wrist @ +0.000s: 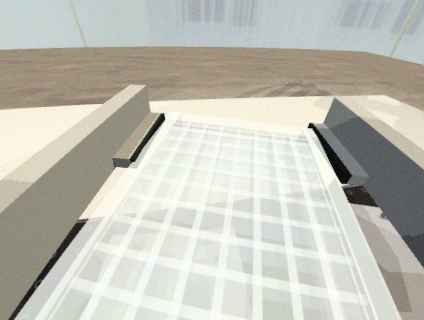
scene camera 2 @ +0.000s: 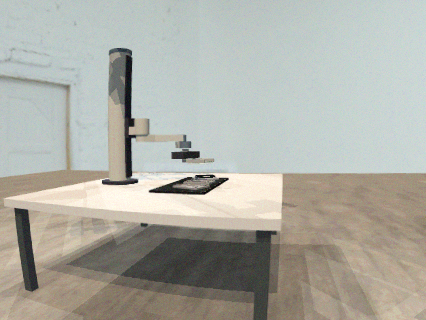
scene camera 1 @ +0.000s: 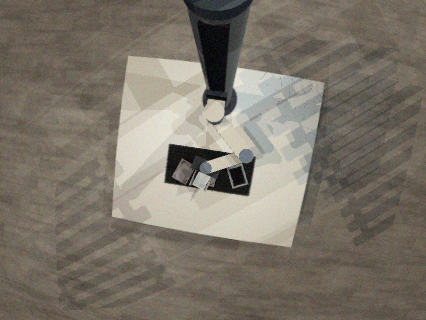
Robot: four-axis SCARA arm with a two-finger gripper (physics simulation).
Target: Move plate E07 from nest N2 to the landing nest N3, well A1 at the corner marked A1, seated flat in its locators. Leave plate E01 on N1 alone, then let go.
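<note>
My gripper (scene camera 1: 201, 180) (scene camera 2: 201, 160) (wrist: 237, 107) is shut on plate E07, with a finger along each side of it. Plate E07 (scene camera 1: 201, 181) (scene camera 2: 206, 160) (wrist: 225, 220) is a clear, whitish plate with a grid of wells. It is held roughly level, well above the black board. A greyish plate (scene camera 1: 183, 170), probably E01, lies on the board's left part in the first scene view. An open rectangular nest frame (scene camera 1: 229, 179) (scene camera 2: 205, 176) stands on the board's right part, with no plate in it. The held plate and arm partly hide the nest between them. Nest labels and the A1 mark are unreadable.
The black board (scene camera 1: 173, 151) (scene camera 2: 164, 189) lies on a pale table (scene camera 1: 145, 200) (scene camera 2: 245, 207). The arm's column (scene camera 1: 218, 50) (scene camera 2: 117, 110) stands at the table's back in the first scene view. The arm's links (scene camera 1: 223, 162) (scene camera 2: 162, 138) reach over the board.
</note>
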